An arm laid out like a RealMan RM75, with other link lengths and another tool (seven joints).
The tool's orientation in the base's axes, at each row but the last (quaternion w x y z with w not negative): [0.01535 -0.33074 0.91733 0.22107]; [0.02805 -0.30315 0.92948 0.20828]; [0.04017 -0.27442 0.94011 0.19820]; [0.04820 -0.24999 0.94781 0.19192]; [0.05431 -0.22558 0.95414 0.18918]
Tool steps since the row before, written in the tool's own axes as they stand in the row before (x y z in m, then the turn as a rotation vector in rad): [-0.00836 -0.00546 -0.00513 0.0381 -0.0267 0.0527]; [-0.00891 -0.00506 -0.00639 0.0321 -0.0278 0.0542]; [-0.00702 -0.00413 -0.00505 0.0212 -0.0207 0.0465]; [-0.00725 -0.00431 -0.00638 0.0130 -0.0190 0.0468]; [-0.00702 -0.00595 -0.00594 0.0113 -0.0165 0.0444]
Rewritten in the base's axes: [0.01048 -0.00085 0.00393 -0.0196 -0.0192 -0.0647]; [0.01064 -0.00136 0.00554 -0.0142 -0.0161 -0.0654]; [0.00830 -0.00167 0.00448 -0.0085 -0.0082 -0.0539]; [0.00846 -0.00263 0.00577 -0.0022 -0.0030 -0.0520]; [0.00884 -0.00433 0.00480 -0.0018 -0.0012 -0.0486]
